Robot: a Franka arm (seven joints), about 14 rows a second.
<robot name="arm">
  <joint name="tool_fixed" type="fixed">
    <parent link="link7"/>
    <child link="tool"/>
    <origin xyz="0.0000 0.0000 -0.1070" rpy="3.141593 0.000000 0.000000"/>
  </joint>
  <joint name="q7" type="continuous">
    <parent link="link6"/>
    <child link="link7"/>
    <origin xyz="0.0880 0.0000 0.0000" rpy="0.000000 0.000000 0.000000"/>
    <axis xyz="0 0 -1"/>
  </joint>
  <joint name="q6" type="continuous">
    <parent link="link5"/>
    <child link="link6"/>
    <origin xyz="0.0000 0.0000 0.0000" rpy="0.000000 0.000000 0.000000"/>
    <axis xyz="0 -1 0"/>
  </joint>
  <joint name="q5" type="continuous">
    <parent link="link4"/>
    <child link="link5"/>
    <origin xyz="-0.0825 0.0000 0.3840" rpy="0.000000 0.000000 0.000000"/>
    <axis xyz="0 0 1"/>
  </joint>
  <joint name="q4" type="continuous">
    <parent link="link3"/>
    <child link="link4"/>
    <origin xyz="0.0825 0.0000 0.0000" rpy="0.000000 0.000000 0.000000"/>
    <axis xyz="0 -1 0"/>
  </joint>
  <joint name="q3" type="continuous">
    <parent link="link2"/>
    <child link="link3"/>
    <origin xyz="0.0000 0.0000 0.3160" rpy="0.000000 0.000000 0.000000"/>
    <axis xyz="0 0 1"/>
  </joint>
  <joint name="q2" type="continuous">
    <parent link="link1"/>
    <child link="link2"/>
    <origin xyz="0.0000 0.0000 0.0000" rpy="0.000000 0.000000 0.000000"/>
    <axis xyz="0 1 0"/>
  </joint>
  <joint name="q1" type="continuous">
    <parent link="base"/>
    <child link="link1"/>
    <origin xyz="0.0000 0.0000 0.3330" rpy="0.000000 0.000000 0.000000"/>
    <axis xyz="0 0 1"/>
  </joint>
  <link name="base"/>
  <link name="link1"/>
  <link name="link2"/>
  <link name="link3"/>
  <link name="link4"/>
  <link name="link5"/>
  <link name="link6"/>
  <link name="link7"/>
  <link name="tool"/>
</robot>
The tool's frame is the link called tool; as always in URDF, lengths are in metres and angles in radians. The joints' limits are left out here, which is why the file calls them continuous.
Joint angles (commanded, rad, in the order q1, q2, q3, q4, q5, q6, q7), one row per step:
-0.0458 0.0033 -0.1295 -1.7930 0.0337 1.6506 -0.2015
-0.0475 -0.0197 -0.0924 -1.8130 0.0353 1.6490 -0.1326
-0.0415 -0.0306 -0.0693 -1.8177 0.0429 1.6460 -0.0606
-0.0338 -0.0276 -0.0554 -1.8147 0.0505 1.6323 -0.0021
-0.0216 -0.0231 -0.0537 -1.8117 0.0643 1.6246 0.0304
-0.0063 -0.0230 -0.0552 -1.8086 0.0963 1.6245 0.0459
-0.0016 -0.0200 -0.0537 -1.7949 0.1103 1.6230 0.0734
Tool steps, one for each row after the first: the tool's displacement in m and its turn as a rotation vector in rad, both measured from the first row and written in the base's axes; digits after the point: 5 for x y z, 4 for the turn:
-0.00412 0.01990 0.00307 -0.0059 0.0021 -0.0330
-0.00521 0.03657 0.00658 -0.0083 0.0022 -0.0767
-0.00472 0.04913 0.00544 -0.0089 0.0189 -0.1138
-0.00372 0.05804 0.00396 -0.0003 0.0299 -0.1343
-0.00266 0.06866 0.00559 0.0286 0.0282 -0.1422
-0.00038 0.07334 0.01036 0.0383 0.0217 -0.1656

